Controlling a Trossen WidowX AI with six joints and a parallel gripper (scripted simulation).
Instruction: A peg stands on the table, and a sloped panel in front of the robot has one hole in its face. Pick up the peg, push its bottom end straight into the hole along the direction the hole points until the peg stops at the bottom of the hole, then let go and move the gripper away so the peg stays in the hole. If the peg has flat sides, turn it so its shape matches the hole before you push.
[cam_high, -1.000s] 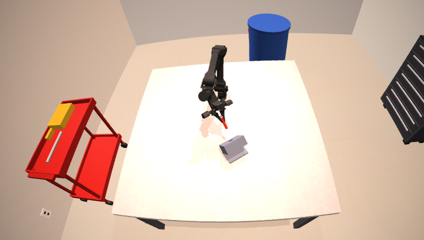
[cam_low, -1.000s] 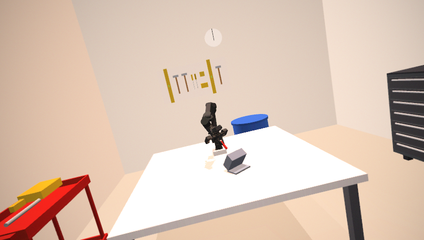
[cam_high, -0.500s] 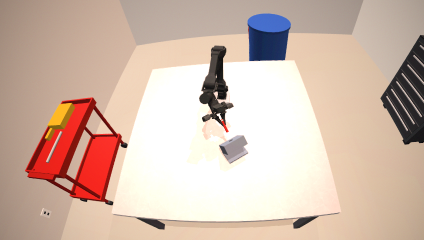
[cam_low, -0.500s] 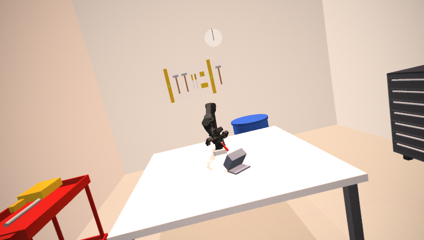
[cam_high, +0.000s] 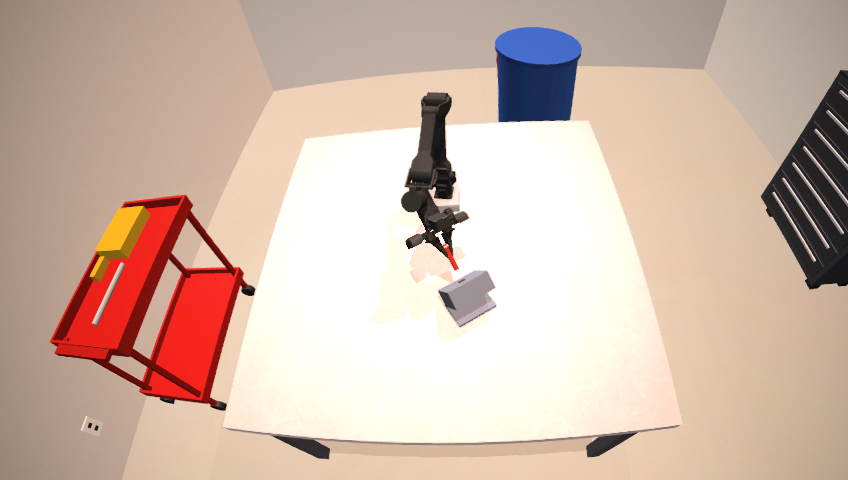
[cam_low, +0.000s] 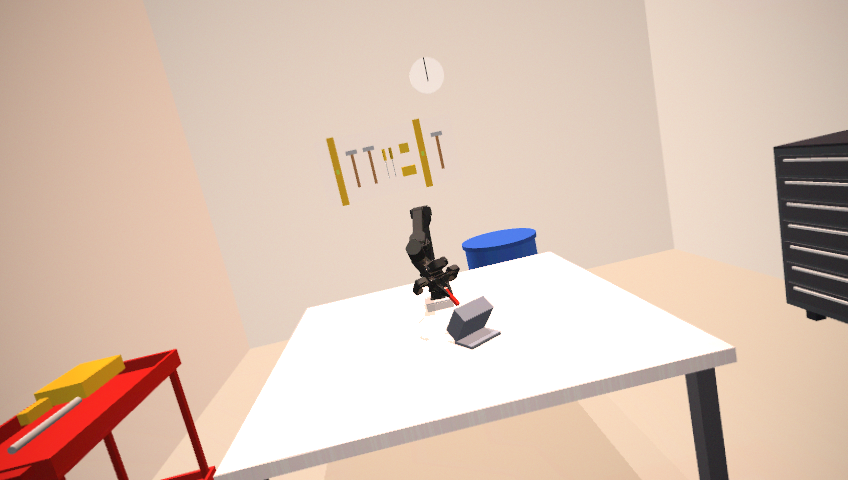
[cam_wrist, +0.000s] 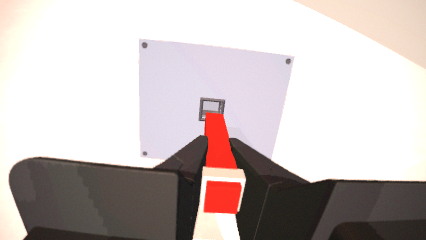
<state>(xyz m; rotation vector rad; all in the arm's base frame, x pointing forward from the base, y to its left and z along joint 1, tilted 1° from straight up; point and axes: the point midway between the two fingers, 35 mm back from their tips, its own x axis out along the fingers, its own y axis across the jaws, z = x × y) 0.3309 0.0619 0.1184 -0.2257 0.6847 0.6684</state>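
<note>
The sloped panel lies 6 cm ahead of my gripper tip, 5 cm to the left of it and 7 cm below it. From my gripper tip the other things lie so: red square peg (1 cm behind, 1 cm to the right, 1 cm above).
</note>
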